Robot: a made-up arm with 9 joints. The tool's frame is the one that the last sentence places.
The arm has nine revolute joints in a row. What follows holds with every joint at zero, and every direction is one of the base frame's.
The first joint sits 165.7 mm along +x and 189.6 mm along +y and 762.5 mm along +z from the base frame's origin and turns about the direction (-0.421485, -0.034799, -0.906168), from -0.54 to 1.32 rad.
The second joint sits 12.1 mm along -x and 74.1 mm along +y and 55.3 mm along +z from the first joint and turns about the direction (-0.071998, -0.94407, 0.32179), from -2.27 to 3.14 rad.
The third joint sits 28.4 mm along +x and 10 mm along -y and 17.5 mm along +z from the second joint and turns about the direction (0.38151, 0.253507, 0.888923), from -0.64 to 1.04 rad.
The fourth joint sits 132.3 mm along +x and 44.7 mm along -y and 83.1 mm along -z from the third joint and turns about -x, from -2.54 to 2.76 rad.
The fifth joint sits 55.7 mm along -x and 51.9 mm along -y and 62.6 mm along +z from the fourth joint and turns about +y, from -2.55 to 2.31 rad.
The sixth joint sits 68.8 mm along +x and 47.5 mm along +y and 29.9 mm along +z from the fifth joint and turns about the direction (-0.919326, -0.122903, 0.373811), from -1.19 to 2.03 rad.
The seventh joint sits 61.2 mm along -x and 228.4 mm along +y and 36 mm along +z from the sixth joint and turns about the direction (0.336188, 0.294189, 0.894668), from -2.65 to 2.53 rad.
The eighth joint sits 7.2 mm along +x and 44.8 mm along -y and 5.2 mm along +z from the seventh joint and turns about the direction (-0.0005, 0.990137, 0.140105), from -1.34 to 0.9 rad.
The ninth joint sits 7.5 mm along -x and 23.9 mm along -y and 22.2 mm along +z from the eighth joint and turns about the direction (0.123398, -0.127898, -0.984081), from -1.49 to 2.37 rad.
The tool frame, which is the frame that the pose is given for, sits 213.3 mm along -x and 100.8 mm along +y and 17.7 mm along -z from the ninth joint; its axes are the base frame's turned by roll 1.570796, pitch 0 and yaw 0 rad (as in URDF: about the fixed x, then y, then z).
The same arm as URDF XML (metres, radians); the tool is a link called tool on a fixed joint. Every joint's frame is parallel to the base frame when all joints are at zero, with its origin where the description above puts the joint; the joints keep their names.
<robot name="arm">
  <joint name="joint 1" type="revolute">
    <parent link="base"/>
    <child link="link1"/>
    <origin xyz="0.1657 0.1896 0.7625"/>
    <axis xyz="-0.421485 -0.034799 -0.906168"/>
    <limit lower="-0.54" upper="1.32"/>
  </joint>
  <joint name="joint 2" type="revolute">
    <parent link="link1"/>
    <child link="link2"/>
    <origin xyz="-0.0121 0.0741 0.0553"/>
    <axis xyz="-0.071998 -0.94407 0.32179"/>
    <limit lower="-2.27" upper="3.14"/>
  </joint>
  <joint name="joint 3" type="revolute">
    <parent link="link2"/>
    <child link="link3"/>
    <origin xyz="0.0284 -0.01 0.0175"/>
    <axis xyz="0.38151 0.253507 0.888923"/>
    <limit lower="-0.64" upper="1.04"/>
  </joint>
  <joint name="joint 4" type="revolute">
    <parent link="link3"/>
    <child link="link4"/>
    <origin xyz="0.1323 -0.0447 -0.0831"/>
    <axis xyz="-1 0 0"/>
    <limit lower="-2.54" upper="2.76"/>
  </joint>
  <joint name="joint 5" type="revolute">
    <parent link="link4"/>
    <child link="link5"/>
    <origin xyz="-0.0557 -0.0519 0.0626"/>
    <axis xyz="0 1 0"/>
    <limit lower="-2.55" upper="2.31"/>
  </joint>
  <joint name="joint 6" type="revolute">
    <parent link="link5"/>
    <child link="link6"/>
    <origin xyz="0.0688 0.0475 0.0299"/>
    <axis xyz="-0.919326 -0.122903 0.373811"/>
    <limit lower="-1.19" upper="2.03"/>
  </joint>
  <joint name="joint 7" type="revolute">
    <parent link="link6"/>
    <child link="link7"/>
    <origin xyz="-0.0612 0.2284 0.036"/>
    <axis xyz="0.336188 0.294189 0.894668"/>
    <limit lower="-2.65" upper="2.53"/>
  </joint>
  <joint name="joint 8" type="revolute">
    <parent link="link7"/>
    <child link="link8"/>
    <origin xyz="0.0072 -0.0448 0.0052"/>
    <axis xyz="-0.0005 0.990137 0.140105"/>
    <limit lower="-1.34" upper="0.9"/>
  </joint>
  <joint name="joint 9" type="revolute">
    <parent link="link8"/>
    <child link="link9"/>
    <origin xyz="-0.0075 -0.0239 0.0222"/>
    <axis xyz="0.123398 -0.127898 -0.984081"/>
    <limit lower="-1.49" upper="2.37"/>
  </joint>
  <joint name="tool_fixed" type="fixed">
    <parent link="link9"/>
    <child link="tool"/>
    <origin xyz="-0.2133 0.1008 -0.0177" rpy="1.5708 0 0"/>
  </joint>
  <link name="base"/>
  <link name="link1"/>
  <link name="link2"/>
  <link name="link3"/>
  <link name="link4"/>
  <link name="link5"/>
  <link name="link6"/>
  <link name="link7"/>
  <link name="link8"/>
  <link name="link9"/>
  <link name="tool"/>
</robot>

